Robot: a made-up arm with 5 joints.
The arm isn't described. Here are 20 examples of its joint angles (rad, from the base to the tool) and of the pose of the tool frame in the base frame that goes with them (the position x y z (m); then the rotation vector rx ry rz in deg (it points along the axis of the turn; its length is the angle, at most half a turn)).
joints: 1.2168 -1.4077 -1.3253 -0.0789 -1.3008
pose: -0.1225 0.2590 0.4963 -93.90 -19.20 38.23
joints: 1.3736 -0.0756 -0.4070 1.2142 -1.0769
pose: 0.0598 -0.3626 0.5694 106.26 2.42 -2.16
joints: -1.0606 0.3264 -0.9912 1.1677 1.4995
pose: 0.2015 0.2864 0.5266 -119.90 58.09 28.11
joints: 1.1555 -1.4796 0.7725 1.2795 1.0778
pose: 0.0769 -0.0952 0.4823 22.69 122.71 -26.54
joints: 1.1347 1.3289 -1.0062 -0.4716 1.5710
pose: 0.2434 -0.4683 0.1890 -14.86 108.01 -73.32
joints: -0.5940 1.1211 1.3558 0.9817 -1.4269
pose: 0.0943 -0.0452 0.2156 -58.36 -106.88 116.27
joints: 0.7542 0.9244 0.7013 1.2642 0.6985
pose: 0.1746 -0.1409 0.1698 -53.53 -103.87 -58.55
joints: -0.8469 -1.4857 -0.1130 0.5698 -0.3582
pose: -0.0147 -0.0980 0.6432 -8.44 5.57 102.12
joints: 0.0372 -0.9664 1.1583 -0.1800 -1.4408
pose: 0.2448 -0.0842 0.4242 74.52 27.62 80.73
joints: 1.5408 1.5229 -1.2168 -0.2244 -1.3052
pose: -0.0004 -0.5039 0.2065 69.98 -20.94 2.10
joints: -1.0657 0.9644 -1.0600 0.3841 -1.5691
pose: 0.3167 0.3740 0.3733 73.66 89.95 115.79
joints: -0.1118 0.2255 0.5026 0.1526 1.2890
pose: 0.3442 0.0196 0.2693 -69.86 125.65 18.42
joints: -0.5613 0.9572 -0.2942 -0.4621 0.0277
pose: 0.4095 0.2120 0.2295 -14.39 84.33 65.04
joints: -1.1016 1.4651 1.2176 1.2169 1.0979
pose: 0.0436 0.0215 0.2350 12.96 -46.54 18.62
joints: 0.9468 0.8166 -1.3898 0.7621 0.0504
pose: 0.2935 -0.3854 0.4992 42.84 67.14 -6.92
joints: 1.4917 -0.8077 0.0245 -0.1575 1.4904
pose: 0.0541 -0.2259 0.6299 -10.26 67.56 -119.21
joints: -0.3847 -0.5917 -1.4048 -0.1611 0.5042
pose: -0.0393 -0.0429 0.7230 -16.72 -47.93 15.32
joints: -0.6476 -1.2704 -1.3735 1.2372 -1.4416
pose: -0.1388 -0.2196 0.5637 12.24 -26.78 146.95
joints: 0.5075 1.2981 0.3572 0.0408 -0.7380
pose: 0.2234 -0.1614 0.0545 124.86 100.36 7.56
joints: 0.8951 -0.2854 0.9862 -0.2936 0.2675
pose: 0.2100 -0.2358 0.3381 41.13 86.08 -6.35
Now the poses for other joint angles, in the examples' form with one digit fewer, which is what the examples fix.
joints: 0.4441 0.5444 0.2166 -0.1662 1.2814
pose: 0.369 -0.174 0.227 -33.5 124.9 -7.1
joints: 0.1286 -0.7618 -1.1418 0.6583 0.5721
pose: -0.011 -0.008 0.712 -25.0 10.2 -4.6
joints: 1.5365 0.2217 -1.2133 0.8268 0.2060
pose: 0.048 -0.340 0.649 41.1 51.3 -47.3
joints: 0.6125 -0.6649 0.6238 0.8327 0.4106
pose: 0.238 -0.158 0.462 32.9 113.8 10.1
